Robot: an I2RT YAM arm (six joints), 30 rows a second.
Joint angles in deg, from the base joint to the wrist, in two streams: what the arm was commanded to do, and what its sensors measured. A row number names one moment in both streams.
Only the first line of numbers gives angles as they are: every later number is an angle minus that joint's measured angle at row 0.
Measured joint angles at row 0: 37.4, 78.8, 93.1, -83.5, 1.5, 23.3
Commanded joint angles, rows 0 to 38: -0.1, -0.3, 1.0, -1.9, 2.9, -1.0; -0.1, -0.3, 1.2, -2.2, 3.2, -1.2; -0.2, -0.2, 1.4, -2.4, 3.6, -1.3; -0.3, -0.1, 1.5, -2.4, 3.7, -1.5; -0.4, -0.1, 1.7, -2.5, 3.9, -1.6; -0.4, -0.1, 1.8, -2.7, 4.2, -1.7; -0.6, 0.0, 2.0, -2.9, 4.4, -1.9; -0.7, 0.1, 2.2, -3.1, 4.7, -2.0; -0.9, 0.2, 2.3, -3.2, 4.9, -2.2; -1.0, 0.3, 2.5, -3.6, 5.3, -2.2; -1.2, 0.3, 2.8, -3.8, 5.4, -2.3; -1.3, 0.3, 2.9, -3.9, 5.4, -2.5; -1.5, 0.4, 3.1, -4.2, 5.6, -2.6; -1.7, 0.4, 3.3, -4.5, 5.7, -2.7; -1.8, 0.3, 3.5, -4.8, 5.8, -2.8; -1.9, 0.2, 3.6, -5.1, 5.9, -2.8; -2.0, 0.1, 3.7, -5.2, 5.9, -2.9; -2.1, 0.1, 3.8, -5.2, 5.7, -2.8; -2.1, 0.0, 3.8, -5.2, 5.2, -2.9; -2.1, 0.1, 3.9, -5.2, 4.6, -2.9; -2.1, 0.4, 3.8, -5.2, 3.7, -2.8; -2.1, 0.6, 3.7, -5.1, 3.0, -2.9; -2.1, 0.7, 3.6, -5.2, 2.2, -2.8; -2.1, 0.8, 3.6, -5.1, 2.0, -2.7; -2.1, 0.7, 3.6, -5.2, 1.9, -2.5; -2.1, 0.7, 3.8, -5.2, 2.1, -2.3; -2.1, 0.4, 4.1, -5.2, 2.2, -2.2; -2.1, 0.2, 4.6, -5.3, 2.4, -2.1; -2.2, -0.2, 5.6, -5.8, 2.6, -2.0; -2.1, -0.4, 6.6, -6.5, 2.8, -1.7; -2.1, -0.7, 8.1, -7.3, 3.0, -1.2; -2.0, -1.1, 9.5, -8.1, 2.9, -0.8; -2.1, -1.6, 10.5, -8.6, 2.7, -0.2; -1.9, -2.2, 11.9, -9.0, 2.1, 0.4; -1.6, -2.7, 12.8, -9.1, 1.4, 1.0; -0.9, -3.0, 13.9, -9.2, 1.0, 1.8; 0.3, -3.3, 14.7, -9.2, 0.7, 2.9; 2.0, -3.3, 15.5, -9.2, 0.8, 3.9; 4.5, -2.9, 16.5, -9.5, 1.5, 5.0
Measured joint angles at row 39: 0.9, -2.5, 14.5, -7.0, 2.1, 1.4
